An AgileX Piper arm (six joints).
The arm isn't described. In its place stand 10 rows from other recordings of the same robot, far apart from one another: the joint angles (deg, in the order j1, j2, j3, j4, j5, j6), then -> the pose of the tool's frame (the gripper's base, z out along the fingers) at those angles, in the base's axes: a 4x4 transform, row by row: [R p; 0 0 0 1], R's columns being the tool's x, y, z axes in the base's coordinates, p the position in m.
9.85 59.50 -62.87 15.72 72.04 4.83 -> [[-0.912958 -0.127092 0.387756 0.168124], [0.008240 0.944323 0.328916 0.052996], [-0.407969 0.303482 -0.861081 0.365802], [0 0 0 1]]
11.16 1.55 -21.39 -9.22 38.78 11.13 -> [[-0.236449 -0.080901 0.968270 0.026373], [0.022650 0.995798 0.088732 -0.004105], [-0.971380 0.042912 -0.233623 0.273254], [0 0 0 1]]
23.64 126.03 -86.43 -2.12 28.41 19.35 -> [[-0.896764 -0.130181 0.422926 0.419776], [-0.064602 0.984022 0.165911 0.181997], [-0.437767 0.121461 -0.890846 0.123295], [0 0 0 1]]
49.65 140.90 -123.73 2.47 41.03 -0.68 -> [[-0.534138 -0.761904 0.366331 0.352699], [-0.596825 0.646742 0.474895 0.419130], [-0.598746 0.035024 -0.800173 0.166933], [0 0 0 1]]
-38.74 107.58 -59.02 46.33 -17.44 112.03 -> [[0.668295 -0.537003 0.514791 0.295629], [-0.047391 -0.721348 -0.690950 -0.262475], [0.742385 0.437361 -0.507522 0.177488], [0 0 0 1]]
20.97 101.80 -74.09 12.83 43.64 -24.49 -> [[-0.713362 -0.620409 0.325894 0.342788], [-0.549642 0.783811 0.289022 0.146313], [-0.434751 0.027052 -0.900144 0.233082], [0 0 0 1]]
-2.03 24.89 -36.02 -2.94 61.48 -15.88 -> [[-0.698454 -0.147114 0.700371 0.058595], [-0.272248 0.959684 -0.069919 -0.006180], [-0.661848 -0.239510 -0.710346 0.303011], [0 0 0 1]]
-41.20 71.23 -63.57 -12.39 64.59 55.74 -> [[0.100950 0.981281 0.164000 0.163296], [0.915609 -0.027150 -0.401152 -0.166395], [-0.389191 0.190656 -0.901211 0.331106], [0 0 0 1]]
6.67 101.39 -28.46 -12.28 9.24 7.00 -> [[-0.954085 -0.194444 0.227844 0.227527], [-0.201465 0.979465 -0.007740 0.023478], [-0.221660 -0.053287 -0.973667 0.079487], [0 0 0 1]]
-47.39 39.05 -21.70 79.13 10.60 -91.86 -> [[-0.299125 0.552522 0.777974 0.107803], [0.000498 0.815394 -0.578906 -0.092912], [-0.954214 -0.172778 -0.244180 0.276510], [0 0 0 1]]
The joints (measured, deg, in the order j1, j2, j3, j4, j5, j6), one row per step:
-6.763, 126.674, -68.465, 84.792, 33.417, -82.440
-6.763, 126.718, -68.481, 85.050, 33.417, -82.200
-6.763, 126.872, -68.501, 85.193, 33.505, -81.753
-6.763, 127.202, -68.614, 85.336, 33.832, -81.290
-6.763, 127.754, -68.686, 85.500, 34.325, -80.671
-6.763, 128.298, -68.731, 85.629, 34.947, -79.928
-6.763, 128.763, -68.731, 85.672, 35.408, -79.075
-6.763, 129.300, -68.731, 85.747, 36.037, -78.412
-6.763, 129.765, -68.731, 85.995, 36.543, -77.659
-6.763, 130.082, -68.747, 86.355, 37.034, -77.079
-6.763, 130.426, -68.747, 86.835, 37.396, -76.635
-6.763, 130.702, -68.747, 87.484, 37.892, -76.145
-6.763, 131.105, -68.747, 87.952, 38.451, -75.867
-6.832, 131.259, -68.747, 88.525, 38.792, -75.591
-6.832, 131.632, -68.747, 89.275, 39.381, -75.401
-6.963, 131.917, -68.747, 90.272, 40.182, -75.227
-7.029, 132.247, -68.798, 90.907, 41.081, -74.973
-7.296, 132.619, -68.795, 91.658, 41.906, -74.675
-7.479, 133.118, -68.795, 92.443, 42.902, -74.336
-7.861, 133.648, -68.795, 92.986, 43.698, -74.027
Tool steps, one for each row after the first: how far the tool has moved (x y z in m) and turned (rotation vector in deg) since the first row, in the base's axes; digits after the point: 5 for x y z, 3 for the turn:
0.00021, -0.00001, -0.00012, 0.282, 0.127, -0.374
0.00023, 0.00012, -0.00102, 0.686, 0.469, -0.748
0.00040, 0.00055, -0.00268, 1.299, 0.903, -0.992
0.00011, 0.00124, -0.00596, 2.164, 1.675, -1.266
-0.00040, 0.00213, -0.00919, 3.175, 2.536, -1.526
-0.00105, 0.00281, -0.01216, 4.054, 3.429, -1.893
-0.00185, 0.00372, -0.01550, 4.994, 4.304, -2.059
-0.00240, 0.00446, -0.01830, 5.973, 5.139, -2.500
-0.00263, 0.00513, -0.01994, 6.900, 5.713, -2.914
-0.00282, 0.00564, -0.02184, 7.729, 6.244, -3.410
-0.00284, 0.00631, -0.02307, 8.781, 6.716, -3.991
-0.00320, 0.00707, -0.02523, 9.680, 7.221, -4.254
-0.00305, 0.00700, -0.02573, 10.447, 7.453, -4.780
-0.00313, 0.00776, -0.02748, 11.488, 7.841, -5.193
-0.00294, 0.00779, -0.02827, 12.837, 8.079, -5.793
-0.00293, 0.00840, -0.02929, 14.087, 8.397, -6.035
-0.00304, 0.00749, -0.03077, 15.389, 8.782, -6.657
-0.00335, 0.00737, -0.03292, 16.871, 9.302, -7.168
-0.00382, 0.00562, -0.03559, 18.056, 9.835, -7.790

